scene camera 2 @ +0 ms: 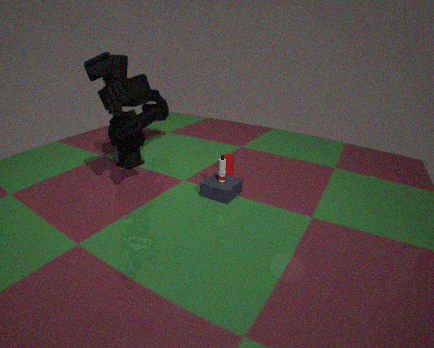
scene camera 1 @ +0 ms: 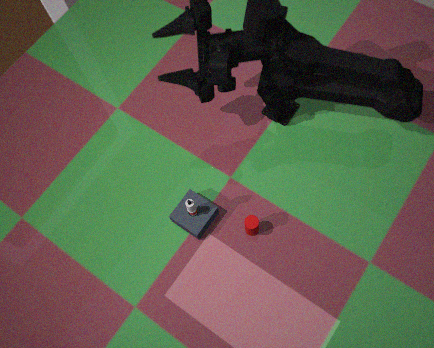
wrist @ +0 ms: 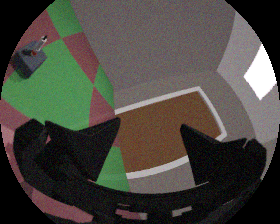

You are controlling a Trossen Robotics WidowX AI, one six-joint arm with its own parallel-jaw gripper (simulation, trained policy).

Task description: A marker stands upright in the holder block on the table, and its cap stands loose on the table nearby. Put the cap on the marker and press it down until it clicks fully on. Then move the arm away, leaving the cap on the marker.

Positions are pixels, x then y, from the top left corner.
Labels:
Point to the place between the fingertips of my gripper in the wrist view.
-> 151,124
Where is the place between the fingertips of my gripper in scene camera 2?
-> At 110,94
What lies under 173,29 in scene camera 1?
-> My gripper.

